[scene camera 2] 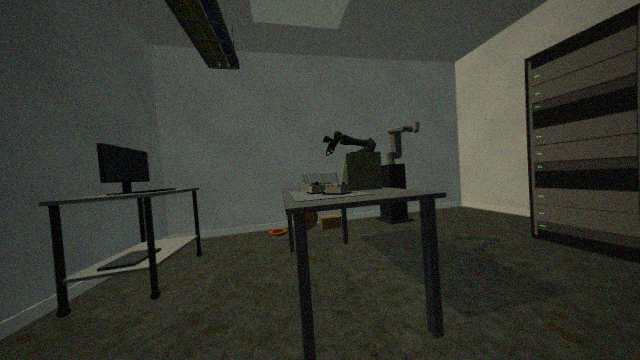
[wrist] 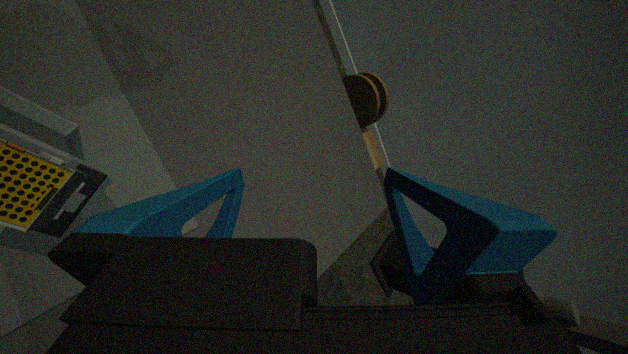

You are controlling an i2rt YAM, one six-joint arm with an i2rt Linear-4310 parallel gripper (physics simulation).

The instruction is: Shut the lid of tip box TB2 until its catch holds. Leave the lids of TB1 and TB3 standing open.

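Frame: origin at the arm's base, x ahead, y left, z up, level; centimetres.
Where they show: gripper, between the fingertips: (scene camera 2: pixel 327 153) (wrist: pixel 313 175); arm's base, origin of its link: (scene camera 2: pixel 357 167).
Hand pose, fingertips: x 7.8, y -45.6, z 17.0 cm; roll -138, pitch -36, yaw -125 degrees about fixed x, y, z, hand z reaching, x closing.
Each offset is from my fingertips to the top centre of the thing. "spot": to the spot under its first point. Level surfaces: height alone.
Two small pale tip boxes @(spot: dy +49.2, dx +27.8, dz -30.2 cm) (scene camera 2: pixel 316 188) @(spot: dy +68.0, dx +20.4, dz -30.7 cm) (scene camera 2: pixel 336 189) show on the table in the scene view, with clear lids @(spot: dy +15.7, dx +21.2, dz -23.5 cm) (scene camera 2: pixel 312 178) @(spot: dy +68.7, dx +24.1, dz -22.9 cm) (scene camera 2: pixel 330 177) raised behind them; their labels are too small to read, so I cannot tell which is TB2. In the wrist view, part of TB1 @(spot: dy +18.9, dx +12.9, dz -28.2 cm) (wrist: pixel 25 185), with a yellow perforated rack, shows at the left edge, its clear lid @(spot: dy +11.7, dx +15.6, dz -19.5 cm) (wrist: pixel 50 120) standing open; its label is not visible. My gripper (scene camera 2: pixel 328 152) (wrist: pixel 313 175) is open and empty, well above the table and the boxes. In the wrist view its blue fingers are wide apart, to the right of TB1.
The boxes stand on a pale mat on the grey table @(dz -34.2 cm) (scene camera 2: pixel 370 199). The arm's green pedestal (scene camera 2: pixel 362 170) rises behind them. A second arm (scene camera 2: pixel 396 142) stands on a black pedestal beyond. An orange ring (scene camera 2: pixel 278 232) and a wooden box (scene camera 2: pixel 330 222) lie on the floor behind the table.
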